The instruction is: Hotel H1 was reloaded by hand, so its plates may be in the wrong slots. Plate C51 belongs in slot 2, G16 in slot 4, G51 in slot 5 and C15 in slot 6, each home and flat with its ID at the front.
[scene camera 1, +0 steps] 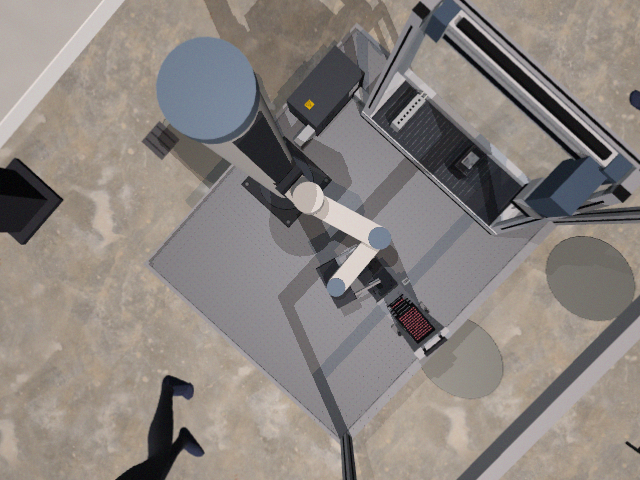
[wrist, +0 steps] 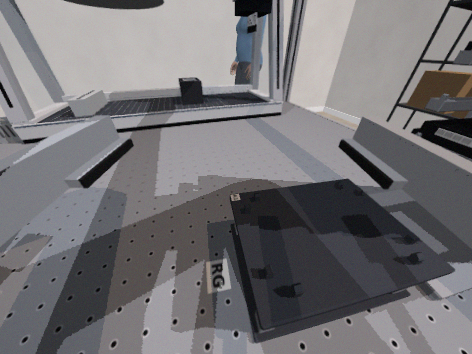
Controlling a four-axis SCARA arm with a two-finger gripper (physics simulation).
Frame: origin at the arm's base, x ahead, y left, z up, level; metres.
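Seen in the pictures: gripper, fingertip midpoint: [scene camera 1: 370, 262] [wrist: 236, 130].
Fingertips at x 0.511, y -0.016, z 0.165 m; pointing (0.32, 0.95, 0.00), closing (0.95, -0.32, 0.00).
Offsets run from my fingertips to a thing's middle. "spot": to the spot under its first point. Level surfaces: height alone.
My gripper [scene camera 1: 368, 265] [wrist: 236, 130] is open, with nothing between its widely spread fingers. In the wrist view a flat black stand [wrist: 325, 250] with small clips lies low and to the right, below the fingers. A tag reading RG @[0.027 m back, 0.020 m right, 0.152 m down] [wrist: 218, 276] is beside its left edge. In the scene view the stand [scene camera 1: 383, 285] is partly under one finger. A dark rack-like unit @[0.249 m ahead, 0.054 m right, 0.125 m up] [scene camera 1: 413, 320] with rows of red is at the lower right of the arm. I cannot confirm that it is hotel H1. No plate ID or slot number can be read.
The perforated grey deck @[0.152 m down] [scene camera 1: 232, 258] [wrist: 210, 145] surrounds the arm. A framed unit with a dark bed [scene camera 1: 439, 149] holds a white strip @[spot: 0.307 m back, 0.579 m left, 0.058 m down] [scene camera 1: 408, 111] [wrist: 87, 103] and a black block @[spot: 0.020 m ahead, 0.584 m left, 0.031 m down] [scene camera 1: 469, 161] [wrist: 191, 91]. A dark box @[spot: 0.619 m back, 0.421 m left, 0.037 m down] [scene camera 1: 328, 87] stands behind. A person in blue [wrist: 249, 42] is in the background.
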